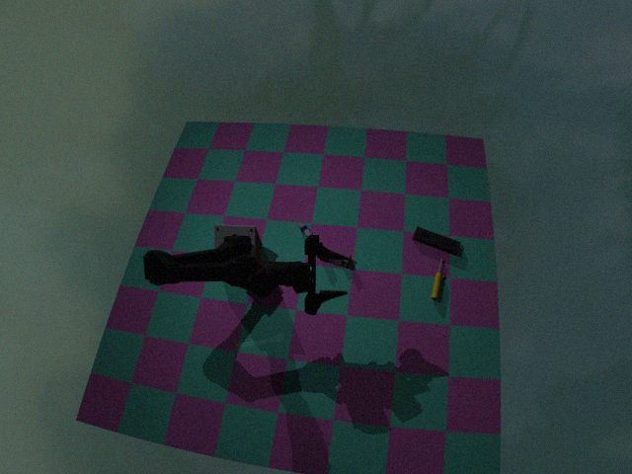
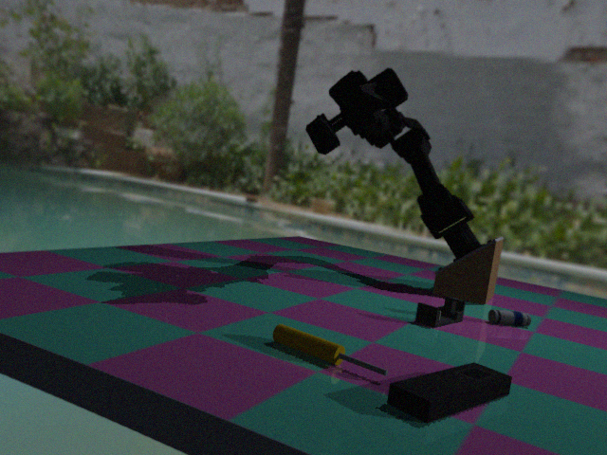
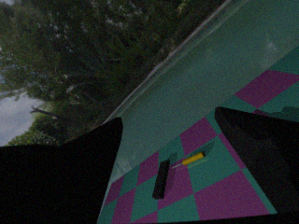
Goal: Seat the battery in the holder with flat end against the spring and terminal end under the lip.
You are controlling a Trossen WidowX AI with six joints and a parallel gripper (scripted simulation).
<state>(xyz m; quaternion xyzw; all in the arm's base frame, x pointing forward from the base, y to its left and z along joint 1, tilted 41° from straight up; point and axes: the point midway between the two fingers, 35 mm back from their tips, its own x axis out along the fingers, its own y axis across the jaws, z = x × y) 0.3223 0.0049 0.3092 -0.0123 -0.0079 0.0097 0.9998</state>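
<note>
The battery is 160 mm behind my gripper tip, 310 mm to the left of it and 320 mm below it. From my gripper tip the other things lie so: black flat block (290 mm ahead, 290 mm to the left, 320 mm below); screwdriver (290 mm ahead, 160 mm to the left, 320 mm below).
</note>
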